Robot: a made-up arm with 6 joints.
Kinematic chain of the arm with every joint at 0, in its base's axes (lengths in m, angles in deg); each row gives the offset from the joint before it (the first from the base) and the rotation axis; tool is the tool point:
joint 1: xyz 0 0 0.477 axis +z
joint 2: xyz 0 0 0 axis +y
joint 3: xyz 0 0 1.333 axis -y
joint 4: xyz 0 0 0 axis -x
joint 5: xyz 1.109 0 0 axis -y
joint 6: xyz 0 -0.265 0 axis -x
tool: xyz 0 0 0
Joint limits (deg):
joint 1: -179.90..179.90
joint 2: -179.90..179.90
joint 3: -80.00..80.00
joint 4: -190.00..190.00
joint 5: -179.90..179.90
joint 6: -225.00..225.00
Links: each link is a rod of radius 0.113 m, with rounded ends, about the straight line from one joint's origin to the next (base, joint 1, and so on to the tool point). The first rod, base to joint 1, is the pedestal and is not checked.
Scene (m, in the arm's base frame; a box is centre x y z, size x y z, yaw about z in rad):
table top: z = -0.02
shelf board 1: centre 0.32 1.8 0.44 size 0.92 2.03 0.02 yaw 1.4
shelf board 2: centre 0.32 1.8 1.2 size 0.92 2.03 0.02 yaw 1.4
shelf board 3: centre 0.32 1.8 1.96 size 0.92 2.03 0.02 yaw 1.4
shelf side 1: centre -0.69 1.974 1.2 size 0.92 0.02 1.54 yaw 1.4
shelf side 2: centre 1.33 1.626 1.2 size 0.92 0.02 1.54 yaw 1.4
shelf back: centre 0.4 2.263 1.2 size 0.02 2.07 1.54 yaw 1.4
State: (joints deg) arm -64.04 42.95 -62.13 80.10 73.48 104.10
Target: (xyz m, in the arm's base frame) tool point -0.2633 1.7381 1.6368
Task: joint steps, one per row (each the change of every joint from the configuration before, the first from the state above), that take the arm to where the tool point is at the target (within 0.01 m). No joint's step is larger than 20 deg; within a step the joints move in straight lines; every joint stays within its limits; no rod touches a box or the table.
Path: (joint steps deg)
1: 17.33 -4.87 2.87 3.62 -1.75 -4.10
2: 17.34 -4.88 2.87 3.62 -1.75 -4.10
3: 17.33 -4.87 2.87 3.62 -1.74 -4.10
4: 17.33 -4.87 2.87 3.62 -1.75 -4.10
5: 17.34 -4.88 2.87 3.62 -1.75 -4.10
6: 16.66 -3.57 5.34 1.24 1.75 4.10
7: 16.66 -3.58 5.34 1.25 1.75 4.10
8: 16.66 -3.57 5.35 1.24 1.74 4.10
9: 16.66 -3.58 5.34 1.25 1.75 4.10
10: 16.67 -3.57 5.34 1.24 1.75 4.10
11: -4.46 13.46 17.21 -1.94 0.00 0.00
12: -4.45 13.46 17.21 -1.94 0.00 0.00

